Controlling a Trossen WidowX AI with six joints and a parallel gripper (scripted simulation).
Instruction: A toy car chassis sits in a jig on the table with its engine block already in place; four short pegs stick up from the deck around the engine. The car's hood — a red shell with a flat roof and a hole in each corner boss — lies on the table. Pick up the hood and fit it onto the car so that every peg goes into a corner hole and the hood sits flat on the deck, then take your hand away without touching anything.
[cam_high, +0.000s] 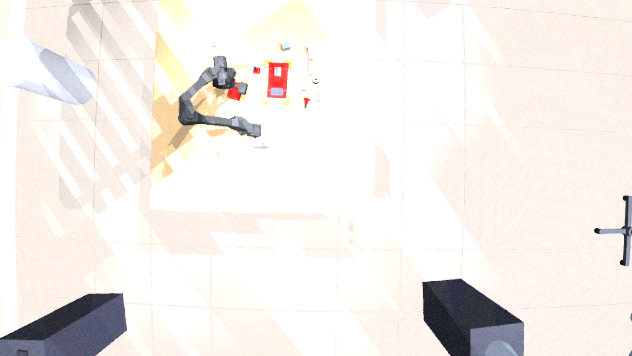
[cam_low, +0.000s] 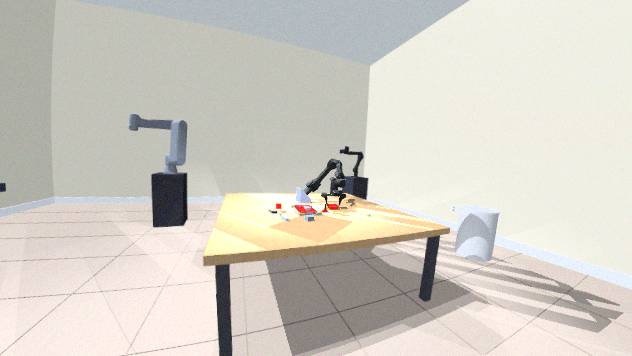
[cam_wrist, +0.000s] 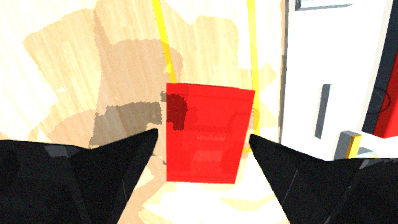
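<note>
The grey engine block lies 250 mm to the right of my gripper tip, 80 mm ahead of it and 10 mm above it. The rest, counted from my gripper tip: black wheel 460 mm to the right, 30 mm ahead, 10 mm below; then red hood right at my gripper tip.
</note>
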